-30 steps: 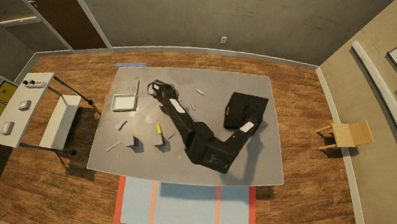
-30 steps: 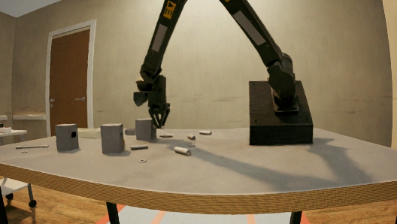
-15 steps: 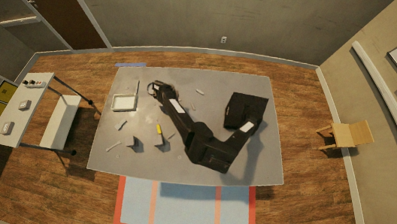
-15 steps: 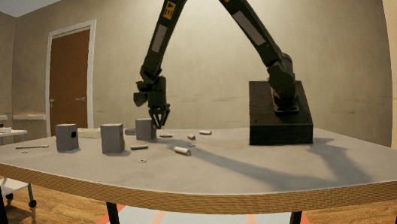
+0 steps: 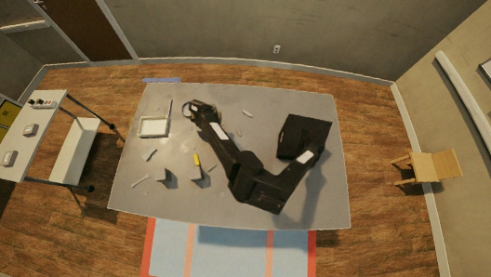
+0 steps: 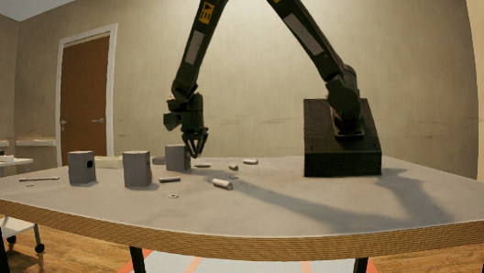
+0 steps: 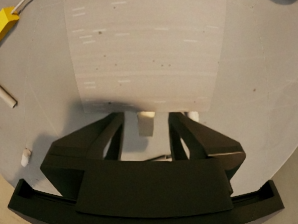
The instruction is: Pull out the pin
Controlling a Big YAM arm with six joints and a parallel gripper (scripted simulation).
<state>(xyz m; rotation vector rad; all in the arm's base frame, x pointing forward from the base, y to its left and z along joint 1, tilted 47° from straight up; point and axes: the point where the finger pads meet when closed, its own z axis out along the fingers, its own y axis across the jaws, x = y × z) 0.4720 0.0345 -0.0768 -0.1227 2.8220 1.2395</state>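
Right now my hand is 20 mm short of the white pin. From my hand the other things lie so: white tray: 390 mm ahead, 20 mm to the left, 40 mm below.
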